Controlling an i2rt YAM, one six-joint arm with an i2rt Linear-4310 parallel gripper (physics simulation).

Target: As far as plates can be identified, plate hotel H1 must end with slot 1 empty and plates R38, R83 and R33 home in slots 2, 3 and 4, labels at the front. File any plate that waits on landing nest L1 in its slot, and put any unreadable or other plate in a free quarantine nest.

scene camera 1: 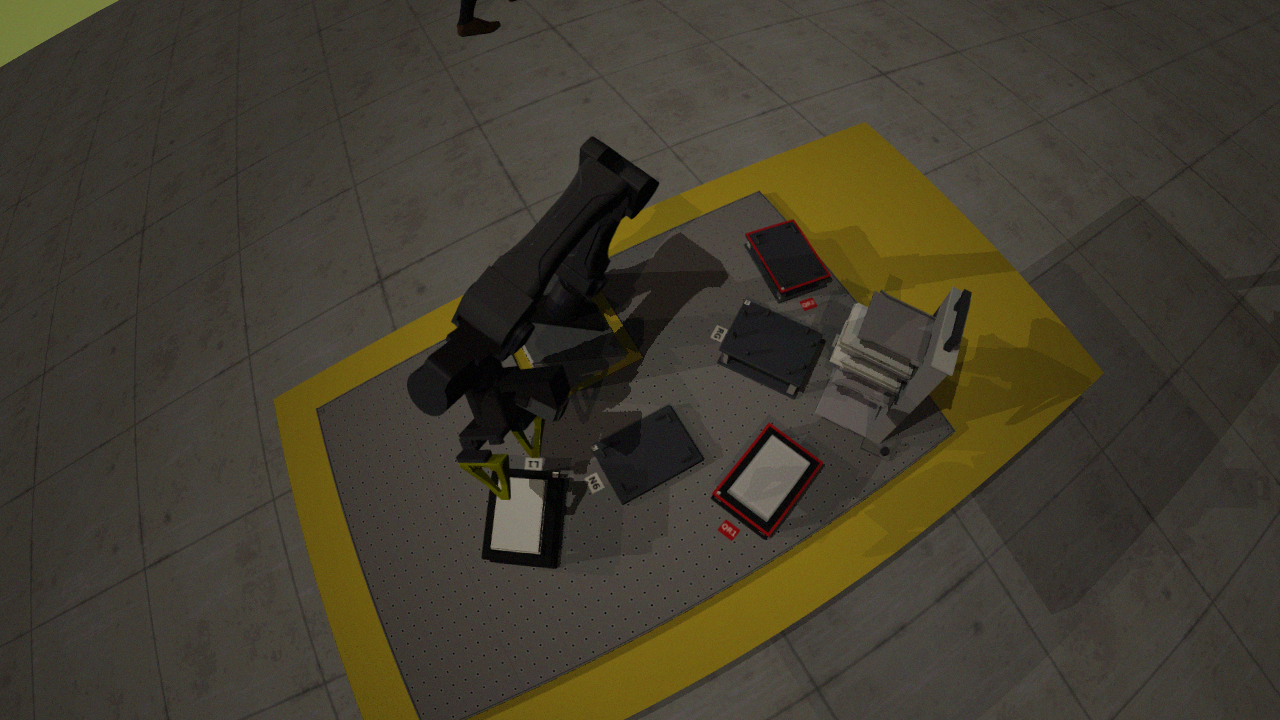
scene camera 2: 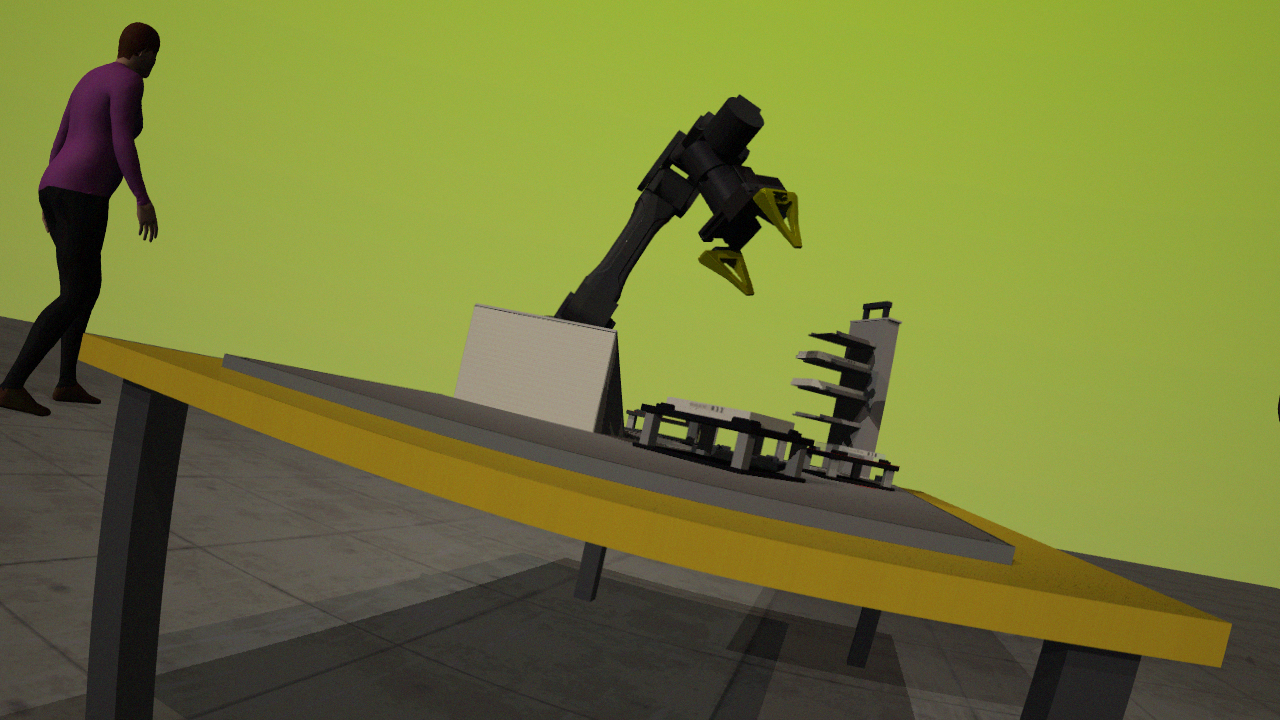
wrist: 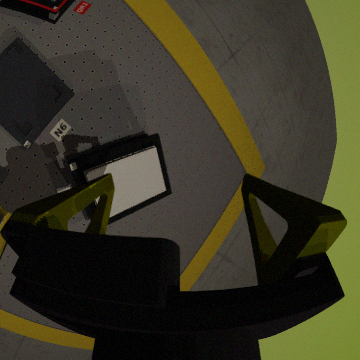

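Seen in the pictures: gripper, between the fingertips: [scene camera 1: 521,477] [scene camera 2: 774,272] [wrist: 177,180]; arm's base, origin of its link: [scene camera 1: 556,313] [scene camera 2: 551,371].
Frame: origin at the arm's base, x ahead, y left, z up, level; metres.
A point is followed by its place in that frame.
Observation:
My gripper [scene camera 1: 522,476] @(x 0.339, y -0.130, z 0.169 m) [scene camera 2: 775,270] @(x 0.339, y -0.130, z 0.169 m) [wrist: 177,180] @(x 0.339, y -0.130, z 0.169 m) is open and empty, high above the landing nest L1 [scene camera 1: 553,541] @(x 0.397, y -0.146, z -0.024 m) [wrist: 164,167] @(x 0.404, y -0.222, z -0.021 m). A white-topped plate [scene camera 1: 519,516] @(x 0.340, y -0.184, z -0.007 m) [scene camera 2: 747,417] @(x 0.371, y -0.247, z -0.013 m) [wrist: 137,174] @(x 0.354, y -0.186, z -0.007 m) lies on that nest; its front marking looks like R33 in scene camera 2. Another pale plate [scene camera 1: 771,477] @(x 0.439, y 0.229, z -0.017 m) [scene camera 2: 859,454] @(x 0.459, y 0.171, z -0.025 m) lies on the red-rimmed quarantine nest QR1 [scene camera 1: 795,500] @(x 0.491, y 0.253, z -0.030 m). The red-rimmed nest QR2 [scene camera 1: 787,255] @(x 0.038, y 0.484, z -0.031 m) bears no plate. The plate hotel [scene camera 1: 935,353] @(x 0.430, y 0.453, z 0.246 m) [scene camera 2: 881,367] @(x 0.444, y 0.443, z 0.149 m) stands at the far right; its two middle levels look thick and pale, the top and bottom thin. Its labels are unreadable.
The dark nest N6 [scene camera 1: 648,454] @(x 0.305, y 0.059, z -0.059 m) [wrist: 30,92] @(x 0.314, y 0.036, z -0.059 m) lies beside L1 without a plate. Another dark nest [scene camera 1: 771,347] @(x 0.223, y 0.339, z -0.011 m) without a plate lies near the hotel. A white panel [scene camera 2: 537,367] @(x 0.023, y -0.085, z -0.002 m) stands by the arm's base. A person [scene camera 2: 98,134] is at the table's far left.

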